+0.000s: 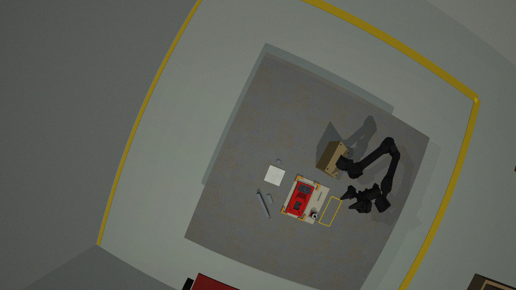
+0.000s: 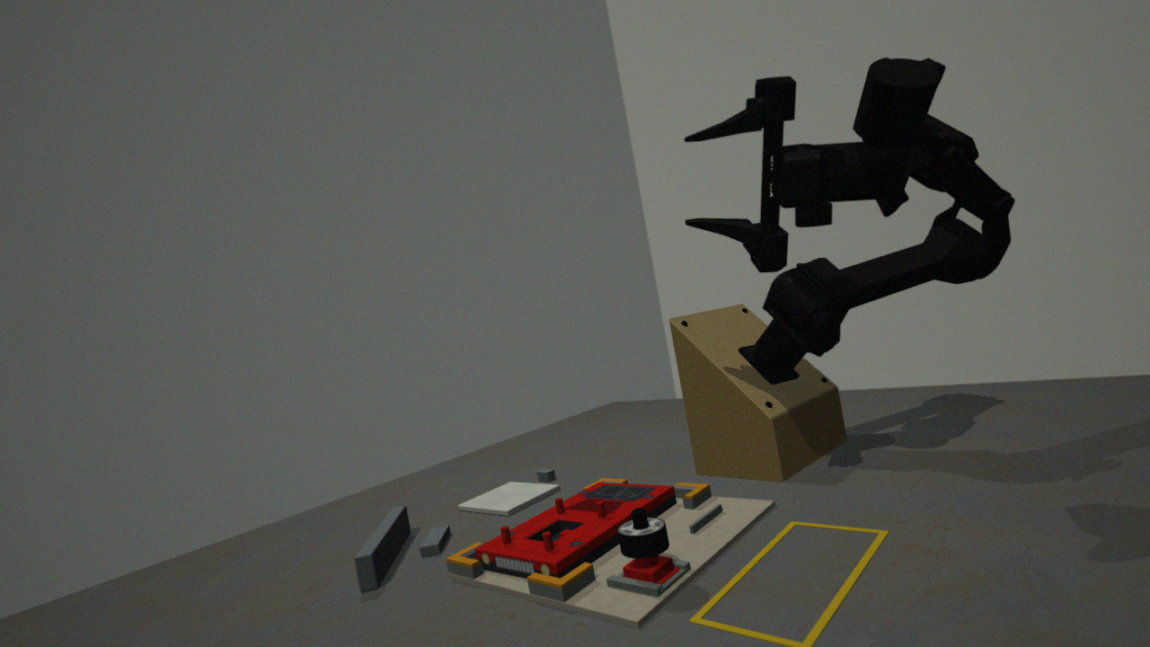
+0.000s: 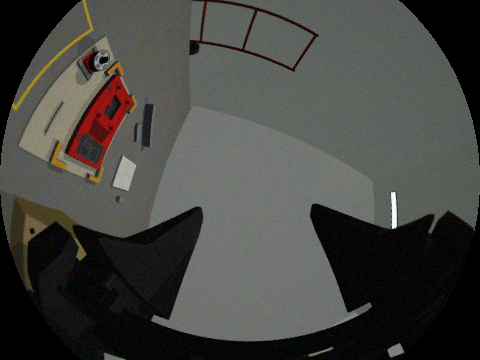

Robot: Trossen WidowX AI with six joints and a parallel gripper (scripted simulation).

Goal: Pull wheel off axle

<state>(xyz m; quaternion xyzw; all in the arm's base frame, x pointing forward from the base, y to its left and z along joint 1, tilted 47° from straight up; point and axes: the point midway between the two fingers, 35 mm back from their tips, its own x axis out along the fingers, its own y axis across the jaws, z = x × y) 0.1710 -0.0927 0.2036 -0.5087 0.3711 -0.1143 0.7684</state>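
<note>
The wheel is 170 mm ahead of my gripper tip, 20 mm to the left of it and 310 mm below it. Round my gripper tip: white plate: 90 mm ahead, 320 mm to the right, 340 mm below.
</note>
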